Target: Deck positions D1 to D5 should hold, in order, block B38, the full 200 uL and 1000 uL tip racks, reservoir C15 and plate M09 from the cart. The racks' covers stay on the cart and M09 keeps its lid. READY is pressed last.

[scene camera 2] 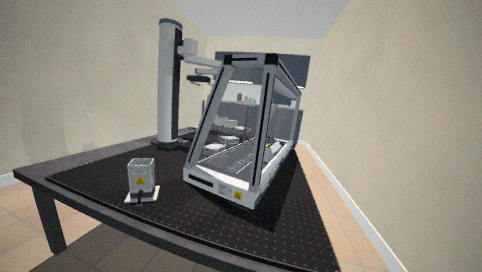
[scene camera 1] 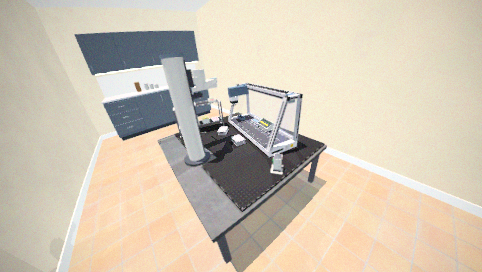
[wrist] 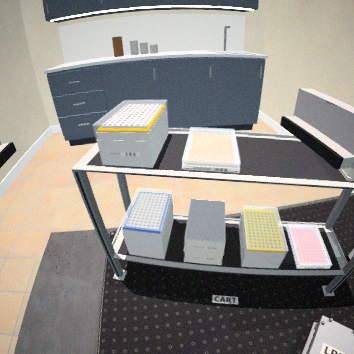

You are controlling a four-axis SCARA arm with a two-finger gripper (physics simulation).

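My gripper (wrist: 146, 111) is open and empty, its fingers at both sides of the wrist view, facing the cart (wrist: 280, 179). On the cart's top shelf stand a rack (wrist: 132, 132) with an orange band under a clear cover, at the left, and a flat peach plate (wrist: 212, 147). On the lower shelf, left to right, are a blue-banded rack (wrist: 148, 225), a plain grey box (wrist: 205, 232), a yellow rack (wrist: 263, 237) and pink lidded plate M09 (wrist: 309, 245). C15 does not show in the wrist view. Dark block B38 (scene camera 1: 241, 116) sits at the deck's far end. READY cannot be made out.
The framed enclosure (scene camera 1: 284, 147) (scene camera 2: 220, 189) surrounds the deck, with a blue-grey head (scene camera 1: 238, 90) at its far end. Two white stands (scene camera 1: 223, 130) (scene camera 1: 238, 140) lie before it. A grey box device (scene camera 1: 277, 162) (scene camera 2: 141, 175) stands near the table's edge.
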